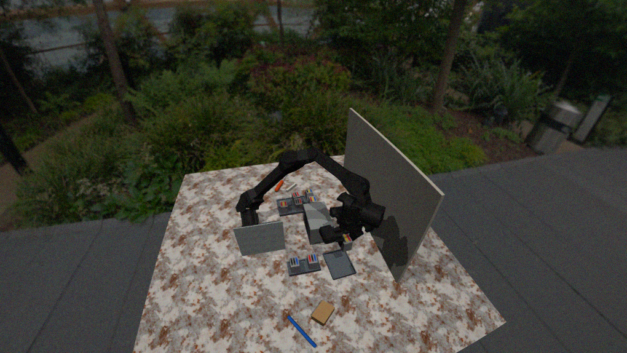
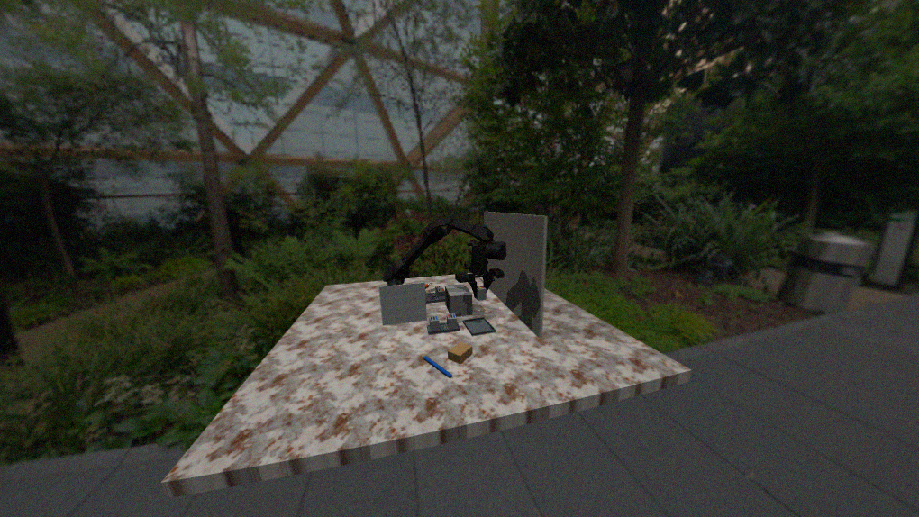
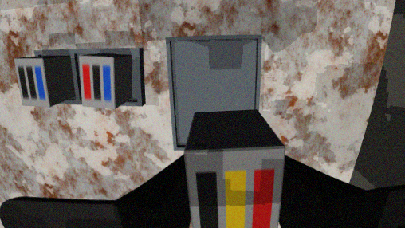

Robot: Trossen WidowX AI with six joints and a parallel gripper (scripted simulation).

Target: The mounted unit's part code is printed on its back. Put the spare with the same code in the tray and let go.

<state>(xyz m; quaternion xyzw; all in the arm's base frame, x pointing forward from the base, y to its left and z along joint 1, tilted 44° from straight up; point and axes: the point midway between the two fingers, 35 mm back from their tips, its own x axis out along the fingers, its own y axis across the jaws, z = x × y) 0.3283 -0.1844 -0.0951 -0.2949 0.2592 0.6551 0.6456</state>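
Right now my gripper tip is 130 mm above the flat grey tray and 10 mm past it. From my gripper tip the other things lie so: spare block (20 mm above); holder (150 mm behind, 130 mm below, 30 mm to the left); grey mounted unit (220 mm to the left, 80 mm below, 40 mm behind).
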